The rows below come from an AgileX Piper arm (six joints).
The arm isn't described. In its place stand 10 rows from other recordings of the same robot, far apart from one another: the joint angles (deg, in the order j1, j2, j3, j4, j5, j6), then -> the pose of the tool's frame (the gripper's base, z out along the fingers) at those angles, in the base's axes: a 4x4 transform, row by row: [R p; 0 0 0 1], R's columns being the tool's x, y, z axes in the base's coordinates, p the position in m.
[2.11, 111.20, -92.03, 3.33, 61.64, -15.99] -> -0.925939, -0.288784, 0.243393, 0.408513; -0.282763, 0.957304, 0.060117, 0.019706; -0.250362, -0.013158, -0.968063, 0.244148; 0, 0, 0, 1
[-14.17, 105.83, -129.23, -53.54, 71.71, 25.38] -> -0.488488, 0.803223, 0.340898, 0.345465; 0.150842, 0.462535, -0.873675, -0.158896; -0.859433, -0.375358, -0.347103, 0.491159; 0, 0, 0, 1
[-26.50, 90.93, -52.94, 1.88, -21.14, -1.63] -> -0.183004, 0.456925, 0.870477, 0.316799; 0.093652, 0.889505, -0.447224, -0.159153; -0.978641, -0.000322, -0.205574, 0.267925; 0, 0, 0, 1
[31.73, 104.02, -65.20, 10.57, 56.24, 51.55] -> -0.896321, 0.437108, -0.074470, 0.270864; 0.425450, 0.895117, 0.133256, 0.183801; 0.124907, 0.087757, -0.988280, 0.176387; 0, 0, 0, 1
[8.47, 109.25, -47.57, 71.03, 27.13, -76.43] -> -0.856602, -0.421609, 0.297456, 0.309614; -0.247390, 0.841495, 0.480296, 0.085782; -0.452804, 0.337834, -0.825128, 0.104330; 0, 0, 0, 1
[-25.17, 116.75, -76.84, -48.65, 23.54, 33.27] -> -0.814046, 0.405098, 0.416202, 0.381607; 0.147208, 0.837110, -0.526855, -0.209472; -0.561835, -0.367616, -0.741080, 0.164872; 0, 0, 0, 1
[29.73, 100.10, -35.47, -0.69, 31.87, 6.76] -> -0.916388, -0.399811, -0.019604, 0.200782; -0.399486, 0.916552, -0.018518, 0.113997; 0.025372, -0.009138, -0.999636, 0.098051; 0, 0, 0, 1
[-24.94, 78.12, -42.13, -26.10, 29.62, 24.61] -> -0.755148, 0.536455, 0.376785, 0.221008; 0.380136, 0.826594, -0.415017, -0.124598; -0.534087, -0.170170, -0.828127, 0.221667; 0, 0, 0, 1
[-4.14, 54.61, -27.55, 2.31, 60.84, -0.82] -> -0.989331, 0.073085, 0.126024, 0.119761; 0.076962, 0.996691, 0.026168, -0.005457; -0.123694, 0.035588, -0.991682, 0.211527; 0, 0, 0, 1
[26.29, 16.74, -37.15, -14.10, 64.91, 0.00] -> -0.529488, -0.335862, 0.778999, 0.033014; -0.376795, 0.915845, 0.138754, -0.006084; -0.760045, -0.220054, -0.611480, 0.313114; 0, 0, 0, 1
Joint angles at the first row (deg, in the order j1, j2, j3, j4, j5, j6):
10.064, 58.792, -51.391, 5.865, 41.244, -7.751
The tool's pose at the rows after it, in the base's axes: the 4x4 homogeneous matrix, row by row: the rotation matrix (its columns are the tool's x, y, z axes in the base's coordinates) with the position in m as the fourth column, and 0 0 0 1 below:
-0.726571, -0.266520, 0.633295, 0.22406; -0.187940, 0.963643, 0.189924, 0.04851; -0.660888, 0.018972, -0.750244, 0.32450; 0, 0, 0, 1
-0.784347, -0.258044, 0.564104, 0.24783; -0.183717, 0.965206, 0.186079, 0.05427; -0.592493, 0.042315, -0.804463, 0.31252; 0, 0, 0, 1
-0.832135, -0.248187, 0.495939, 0.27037; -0.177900, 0.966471, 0.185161, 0.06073; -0.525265, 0.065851, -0.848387, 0.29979; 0, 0, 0, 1
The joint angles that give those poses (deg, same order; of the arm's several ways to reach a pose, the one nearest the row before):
10.627, 65.419, -54.706, 5.859, 43.205, -7.192
10.759, 71.890, -57.854, 6.301, 44.926, -6.429
11.024, 78.108, -61.186, 6.862, 46.667, -5.612

